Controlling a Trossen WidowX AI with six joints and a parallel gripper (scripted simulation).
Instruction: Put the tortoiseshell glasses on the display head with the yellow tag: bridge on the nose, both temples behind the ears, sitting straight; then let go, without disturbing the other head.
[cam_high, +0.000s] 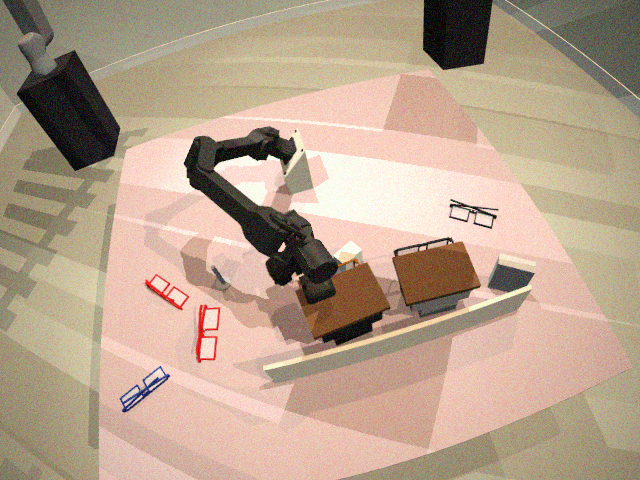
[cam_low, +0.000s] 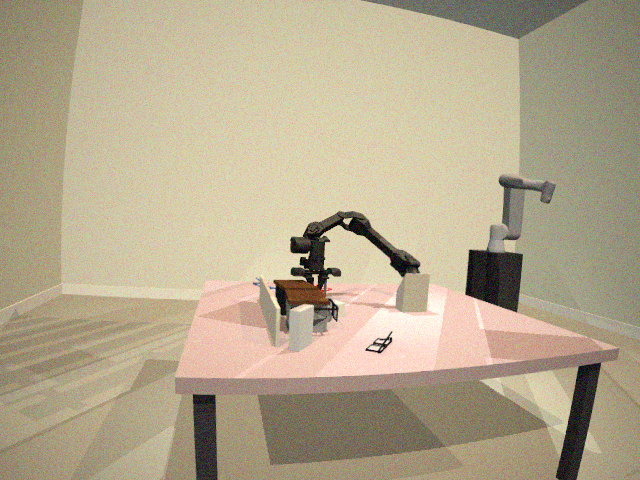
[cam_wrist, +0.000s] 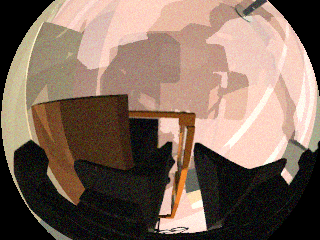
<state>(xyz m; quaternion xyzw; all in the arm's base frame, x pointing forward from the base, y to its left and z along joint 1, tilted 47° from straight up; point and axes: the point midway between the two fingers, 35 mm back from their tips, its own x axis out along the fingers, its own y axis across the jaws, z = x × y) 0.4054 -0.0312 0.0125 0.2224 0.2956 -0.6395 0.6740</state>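
The pale tag block lies 100 mm to the left of my gripper tip, 60 mm behind it and 30 mm below it. From my gripper tip the other things lie so: white peg 230 mm to the right, 100 mm behind, 40 mm below; then long white wall 200 mm ahead, 160 mm to the left, 10 mm below; then grey block 450 mm to the left, 140 mm ahead.
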